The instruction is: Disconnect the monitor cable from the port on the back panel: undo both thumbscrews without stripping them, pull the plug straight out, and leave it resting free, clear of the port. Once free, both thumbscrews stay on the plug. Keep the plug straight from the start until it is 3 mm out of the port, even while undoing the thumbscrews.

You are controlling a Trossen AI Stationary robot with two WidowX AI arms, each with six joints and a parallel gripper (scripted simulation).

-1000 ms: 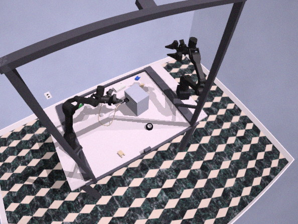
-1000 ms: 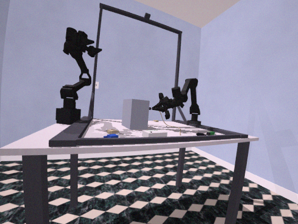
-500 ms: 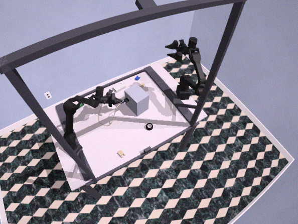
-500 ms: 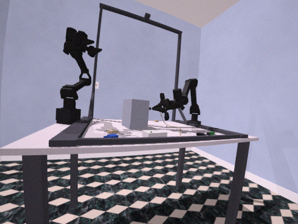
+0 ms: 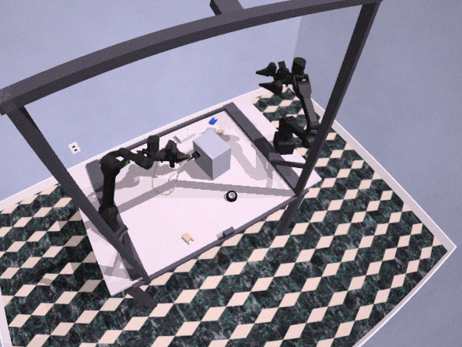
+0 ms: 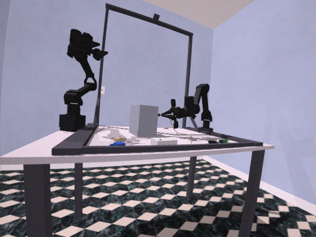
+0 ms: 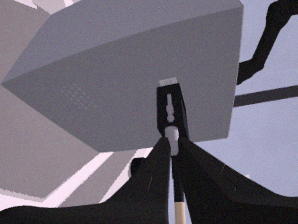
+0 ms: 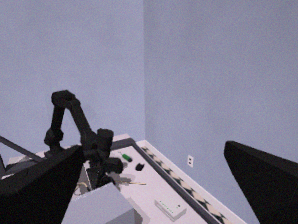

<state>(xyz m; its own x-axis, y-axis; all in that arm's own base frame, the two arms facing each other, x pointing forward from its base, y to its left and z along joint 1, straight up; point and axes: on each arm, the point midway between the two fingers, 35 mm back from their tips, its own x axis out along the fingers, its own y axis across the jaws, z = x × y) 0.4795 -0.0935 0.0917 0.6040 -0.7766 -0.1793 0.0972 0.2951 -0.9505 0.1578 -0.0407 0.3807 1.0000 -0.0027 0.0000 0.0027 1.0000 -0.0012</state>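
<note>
My left hand is 140 mm to the left of the grey box, 50 mm above it and 30 mm past it.
</note>
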